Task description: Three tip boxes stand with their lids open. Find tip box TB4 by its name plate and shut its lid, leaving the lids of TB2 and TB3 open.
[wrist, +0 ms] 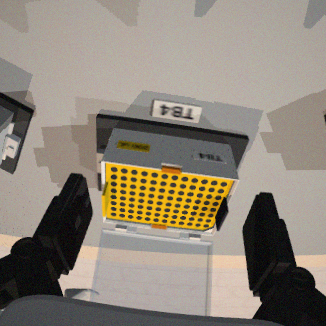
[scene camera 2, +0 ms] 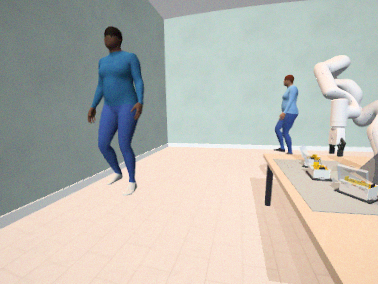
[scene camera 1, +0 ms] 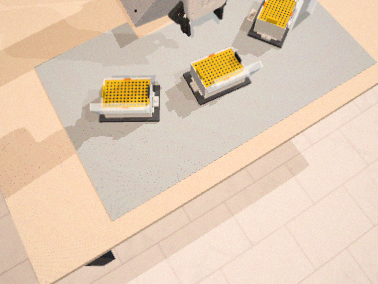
Scene:
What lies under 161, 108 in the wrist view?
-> A name plate.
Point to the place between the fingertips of the gripper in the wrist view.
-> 168, 202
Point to a tip box TB4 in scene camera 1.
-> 192, 78

